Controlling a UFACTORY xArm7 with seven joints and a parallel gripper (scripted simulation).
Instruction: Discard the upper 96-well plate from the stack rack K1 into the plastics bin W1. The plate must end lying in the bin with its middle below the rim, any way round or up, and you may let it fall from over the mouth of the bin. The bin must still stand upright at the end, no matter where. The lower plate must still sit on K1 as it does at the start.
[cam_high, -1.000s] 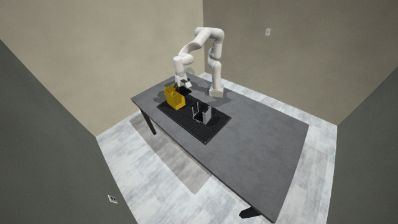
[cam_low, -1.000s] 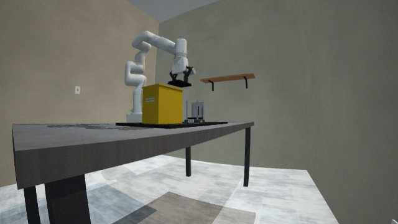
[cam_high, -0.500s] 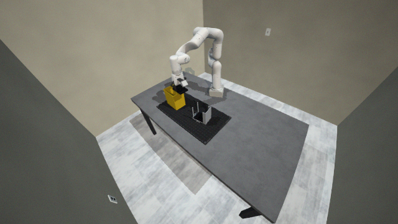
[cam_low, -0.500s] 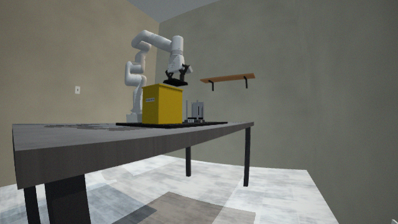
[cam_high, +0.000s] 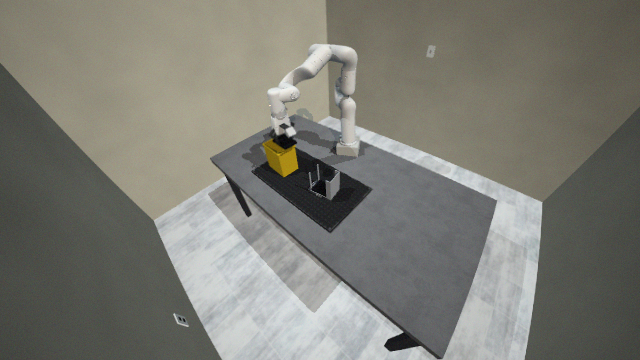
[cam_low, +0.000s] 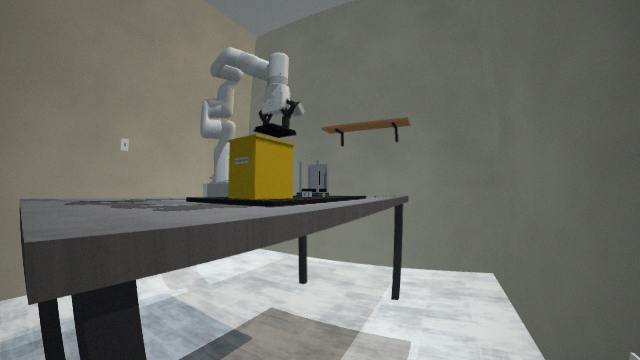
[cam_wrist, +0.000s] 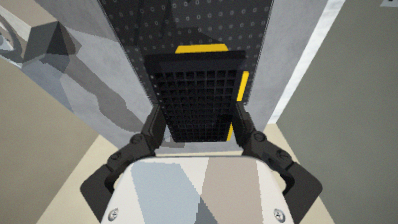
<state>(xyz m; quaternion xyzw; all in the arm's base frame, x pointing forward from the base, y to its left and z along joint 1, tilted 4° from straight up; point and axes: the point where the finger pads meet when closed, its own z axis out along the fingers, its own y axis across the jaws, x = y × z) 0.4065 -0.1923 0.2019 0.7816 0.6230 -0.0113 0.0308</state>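
Now: hand 15 cm above the yellow plastics bin W1, 7 cm to the left of it and 1 cm past it. The rest, counted from my hand: black 96-well plate 1 cm below.
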